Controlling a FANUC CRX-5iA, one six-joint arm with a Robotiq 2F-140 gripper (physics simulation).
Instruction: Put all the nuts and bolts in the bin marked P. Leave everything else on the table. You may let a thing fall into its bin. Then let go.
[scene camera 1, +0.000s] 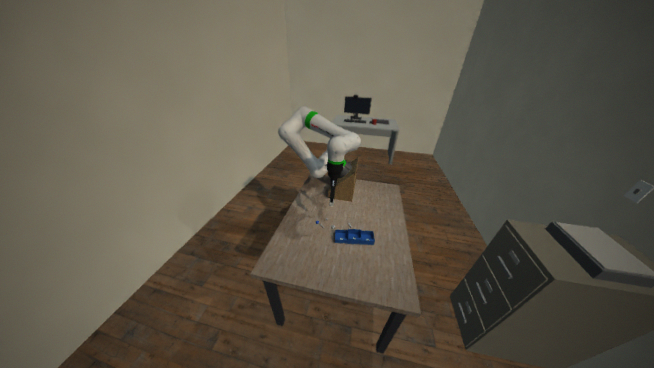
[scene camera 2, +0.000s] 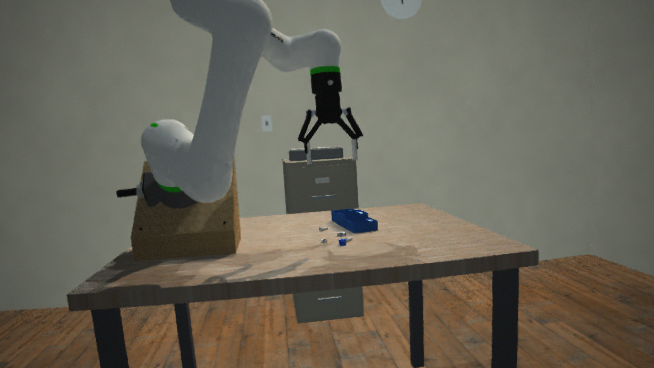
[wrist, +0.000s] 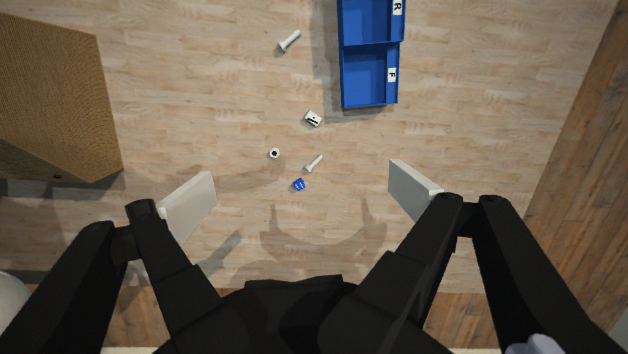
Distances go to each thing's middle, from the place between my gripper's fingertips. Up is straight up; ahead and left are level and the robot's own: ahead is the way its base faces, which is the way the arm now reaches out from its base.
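Scene:
That blue bin tray (scene camera 2: 356, 221) is 22 cm below my hand, and I find it 17 cm to the left of the hand and 9 cm ahead of it.

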